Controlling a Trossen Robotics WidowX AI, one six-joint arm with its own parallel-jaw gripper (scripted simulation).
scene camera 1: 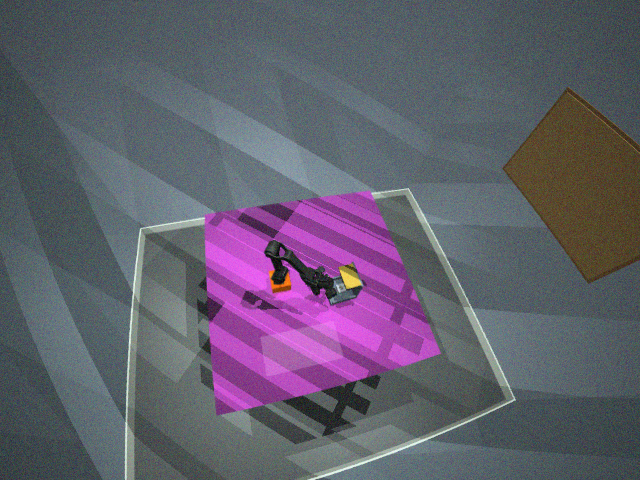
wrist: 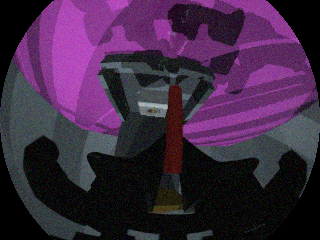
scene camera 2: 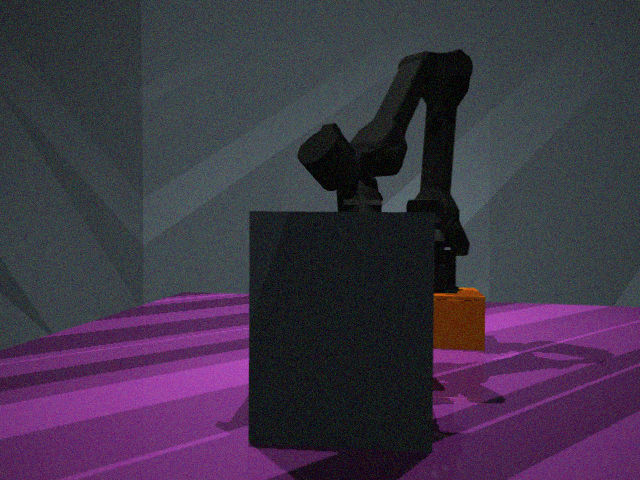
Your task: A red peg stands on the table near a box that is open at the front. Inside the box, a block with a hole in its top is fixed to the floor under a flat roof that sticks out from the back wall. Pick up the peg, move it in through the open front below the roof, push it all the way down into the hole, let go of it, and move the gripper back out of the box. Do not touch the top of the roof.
Labels:
red peg: wrist 175, 120; not seen in scene camera 2 (hidden by a dark back wall)

